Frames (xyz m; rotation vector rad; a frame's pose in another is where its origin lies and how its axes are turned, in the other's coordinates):
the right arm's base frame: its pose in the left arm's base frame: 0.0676 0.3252 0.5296 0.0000 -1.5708 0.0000
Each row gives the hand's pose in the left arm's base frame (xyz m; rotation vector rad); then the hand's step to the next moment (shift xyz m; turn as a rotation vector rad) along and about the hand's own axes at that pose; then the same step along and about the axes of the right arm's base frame.
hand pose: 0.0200 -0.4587 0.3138 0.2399 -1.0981 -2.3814
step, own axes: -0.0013 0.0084 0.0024 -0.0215 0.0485 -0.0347
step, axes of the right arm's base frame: 0.0078 -0.0023 -0.0034 0.0125 -0.0386 -0.0487
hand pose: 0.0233 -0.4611 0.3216 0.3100 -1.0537 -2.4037
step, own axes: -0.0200 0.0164 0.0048 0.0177 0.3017 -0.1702
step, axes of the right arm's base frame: 0.0155 0.0040 -0.0209 0.1073 -0.2905 -0.1563
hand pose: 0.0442 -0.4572 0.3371 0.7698 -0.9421 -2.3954
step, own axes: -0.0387 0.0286 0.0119 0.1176 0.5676 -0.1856
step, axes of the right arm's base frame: 0.0406 0.0091 -0.0269 0.2561 -0.5327 -0.1454
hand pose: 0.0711 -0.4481 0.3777 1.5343 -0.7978 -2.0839
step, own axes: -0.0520 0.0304 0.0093 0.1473 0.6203 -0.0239
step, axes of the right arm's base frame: 0.0593 0.0126 -0.0066 0.3063 -0.5594 0.0176
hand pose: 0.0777 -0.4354 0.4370 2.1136 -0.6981 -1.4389
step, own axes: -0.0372 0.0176 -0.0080 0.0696 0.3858 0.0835
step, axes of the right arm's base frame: 0.0397 0.0119 0.0067 0.1735 -0.3441 0.1102
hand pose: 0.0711 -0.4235 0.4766 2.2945 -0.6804 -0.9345
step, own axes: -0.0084 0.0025 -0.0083 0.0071 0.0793 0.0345
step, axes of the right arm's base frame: 0.0104 0.0061 -0.0003 0.0286 -0.0715 0.0400
